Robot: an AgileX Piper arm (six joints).
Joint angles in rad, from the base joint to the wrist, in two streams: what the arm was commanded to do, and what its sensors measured. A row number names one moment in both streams.
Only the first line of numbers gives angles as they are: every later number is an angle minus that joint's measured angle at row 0.
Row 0, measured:
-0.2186, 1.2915, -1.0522, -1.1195, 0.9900, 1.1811
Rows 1 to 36, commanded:
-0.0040, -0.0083, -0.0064, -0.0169, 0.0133, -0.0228
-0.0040, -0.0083, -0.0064, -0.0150, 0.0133, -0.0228
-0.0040, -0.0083, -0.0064, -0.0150, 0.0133, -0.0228
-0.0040, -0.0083, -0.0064, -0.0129, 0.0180, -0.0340
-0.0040, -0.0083, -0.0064, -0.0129, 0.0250, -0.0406
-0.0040, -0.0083, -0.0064, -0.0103, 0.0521, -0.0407
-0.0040, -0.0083, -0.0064, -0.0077, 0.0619, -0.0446
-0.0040, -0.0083, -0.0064, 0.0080, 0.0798, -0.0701
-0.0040, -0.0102, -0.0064, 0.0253, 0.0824, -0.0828
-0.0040, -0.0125, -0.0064, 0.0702, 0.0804, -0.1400
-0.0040, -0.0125, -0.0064, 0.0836, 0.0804, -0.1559
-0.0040, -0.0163, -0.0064, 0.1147, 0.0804, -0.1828
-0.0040, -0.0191, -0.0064, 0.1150, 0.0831, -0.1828
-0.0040, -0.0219, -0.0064, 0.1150, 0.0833, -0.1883
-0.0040, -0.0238, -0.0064, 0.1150, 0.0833, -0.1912
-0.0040, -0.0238, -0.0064, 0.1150, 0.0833, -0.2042
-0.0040, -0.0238, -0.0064, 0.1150, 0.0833, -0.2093
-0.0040, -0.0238, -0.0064, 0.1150, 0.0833, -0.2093
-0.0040, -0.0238, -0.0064, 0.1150, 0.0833, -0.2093
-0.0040, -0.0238, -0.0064, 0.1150, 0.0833, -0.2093
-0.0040, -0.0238, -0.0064, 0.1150, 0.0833, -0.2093
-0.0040, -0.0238, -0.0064, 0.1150, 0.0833, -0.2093
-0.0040, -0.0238, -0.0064, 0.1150, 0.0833, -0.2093
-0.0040, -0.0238, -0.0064, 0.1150, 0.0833, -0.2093
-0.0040, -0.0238, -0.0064, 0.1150, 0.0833, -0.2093
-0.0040, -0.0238, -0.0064, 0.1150, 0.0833, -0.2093
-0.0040, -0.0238, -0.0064, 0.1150, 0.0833, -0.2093
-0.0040, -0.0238, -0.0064, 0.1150, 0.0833, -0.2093
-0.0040, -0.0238, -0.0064, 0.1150, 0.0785, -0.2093
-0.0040, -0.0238, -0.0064, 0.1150, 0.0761, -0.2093
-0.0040, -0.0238, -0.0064, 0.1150, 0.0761, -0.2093
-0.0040, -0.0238, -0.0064, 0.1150, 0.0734, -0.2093
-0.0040, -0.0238, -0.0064, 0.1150, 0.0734, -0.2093
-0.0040, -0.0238, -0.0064, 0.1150, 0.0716, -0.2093
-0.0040, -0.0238, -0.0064, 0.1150, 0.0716, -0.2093
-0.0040, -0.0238, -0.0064, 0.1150, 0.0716, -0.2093
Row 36, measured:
0.0000, -0.0161, 0.0000, 0.1145, 0.0712, -0.2030
